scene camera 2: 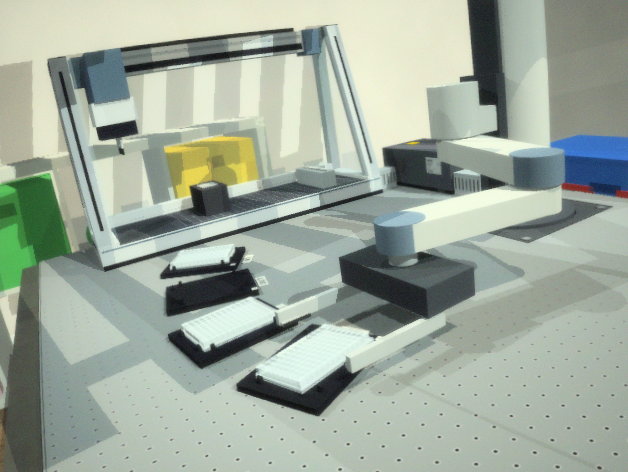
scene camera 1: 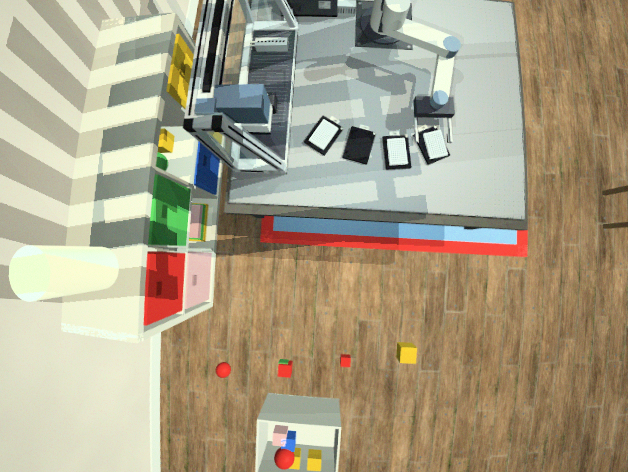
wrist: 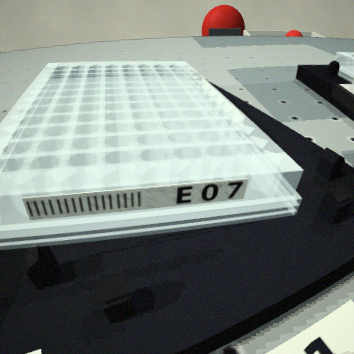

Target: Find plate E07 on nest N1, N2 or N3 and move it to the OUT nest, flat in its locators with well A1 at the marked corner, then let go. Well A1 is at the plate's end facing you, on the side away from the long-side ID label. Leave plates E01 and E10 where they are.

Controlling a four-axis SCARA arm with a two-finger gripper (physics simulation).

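Places are measured from the arm's base along level axes (x ahead, y left, z up), in metres.
Where they show: gripper, fingertip midpoint: (scene camera 2: 309, 339) (scene camera 1: 433, 142) (wrist: 154, 73).
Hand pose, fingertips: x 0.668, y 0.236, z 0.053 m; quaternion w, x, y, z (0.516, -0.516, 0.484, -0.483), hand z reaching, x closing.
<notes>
After its pixels a point has its place.
Plate E07 (scene camera 1: 434, 144) @[z 0.043, x 0.674, y 0.243 m] (scene camera 2: 314, 355) @[z 0.045, x 0.677, y 0.263 m] (wrist: 125, 125) @[z 0.044, x 0.642, y 0.243 m], clear with many wells, lies on the black nest (scene camera 1: 426, 152) (scene camera 2: 304, 403) (wrist: 200, 280) at the right end of the row in scene camera 1. In the wrist view its ID label faces the camera, and it looks slightly turned against the nest. My gripper (scene camera 1: 433, 141) @[z 0.053, x 0.668, y 0.236 m] (scene camera 2: 313, 342) @[z 0.053, x 0.668, y 0.236 m] is open, one finger along each side of the plate's arm-side part, with nothing gripped. An empty black nest (scene camera 1: 358, 145) @[z 0.025, x 0.697, y -0.117 m] (scene camera 2: 213, 291) @[z 0.025, x 0.693, y -0.090 m] is second from the left; its marking is unreadable. The fingertips do not show clearly in the wrist view.
A second plate (scene camera 1: 396, 151) @[z 0.034, x 0.719, y 0.063 m] (scene camera 2: 230, 322) @[z 0.036, x 0.719, y 0.078 m] lies on the neighbouring nest, close to the left finger. A third plate (scene camera 1: 324, 133) @[z 0.034, x 0.648, y -0.282 m] (scene camera 2: 203, 256) @[z 0.038, x 0.655, y -0.265 m] lies on the far-left nest. A gantry frame (scene camera 2: 243, 221) @[z 0.040, x 0.490, y -0.450 m] stands beyond the nests, with a black box (scene camera 2: 210, 198) @[z 0.106, x 0.545, y -0.515 m] on its deck.
</notes>
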